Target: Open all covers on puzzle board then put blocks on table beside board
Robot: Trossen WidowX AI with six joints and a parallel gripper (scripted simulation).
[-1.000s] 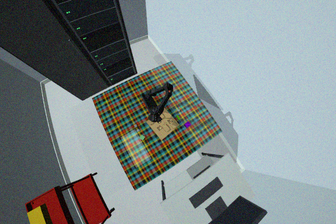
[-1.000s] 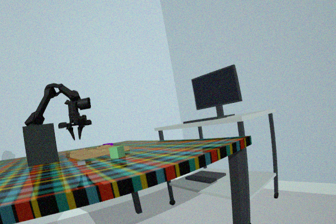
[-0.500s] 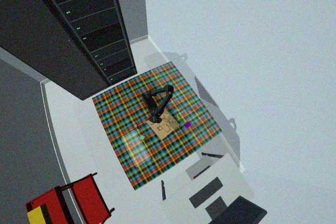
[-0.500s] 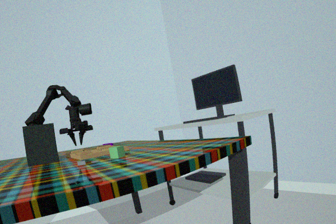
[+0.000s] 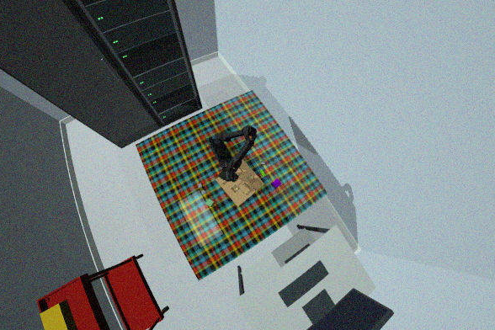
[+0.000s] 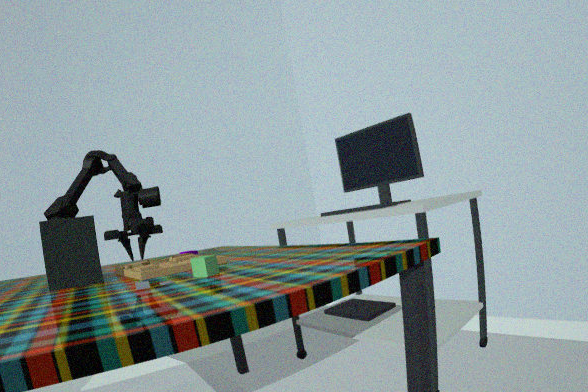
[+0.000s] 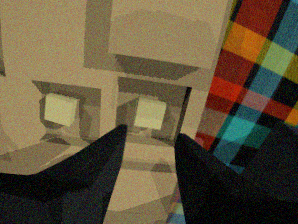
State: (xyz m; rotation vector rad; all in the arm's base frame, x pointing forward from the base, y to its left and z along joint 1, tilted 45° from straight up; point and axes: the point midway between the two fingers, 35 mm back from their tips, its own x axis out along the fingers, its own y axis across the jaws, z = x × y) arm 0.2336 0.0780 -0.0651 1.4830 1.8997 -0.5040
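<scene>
Right now my gripper tip is 27 cm to the right of the bright green block, 10 cm short of it and 4 cm above it. Also, from my gripper tip: purple block: 35 cm to the left, 23 cm ahead, 3 cm below; grey piece: 26 cm to the right, 4 cm below; pale green block: 23 cm to the right, 17 cm ahead, 2 cm below.
</scene>
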